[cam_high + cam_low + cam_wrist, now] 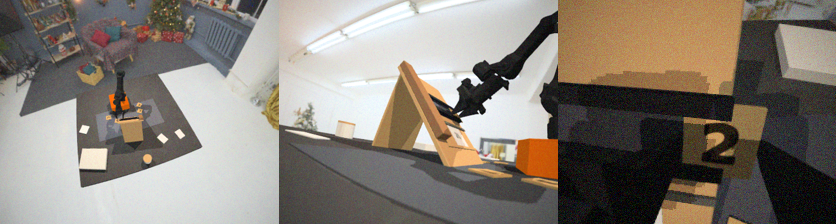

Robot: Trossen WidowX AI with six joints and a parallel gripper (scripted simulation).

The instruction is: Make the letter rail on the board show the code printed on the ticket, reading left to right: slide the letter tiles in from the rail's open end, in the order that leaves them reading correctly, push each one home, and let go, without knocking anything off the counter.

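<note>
The white ticket is 6 cm behind my gripper tip, 9 cm to the left of it and 8 cm below it. From my gripper tip the other things lie so: small cylinder 42 cm ahead, 21 cm to the left, 13 cm below.
</note>
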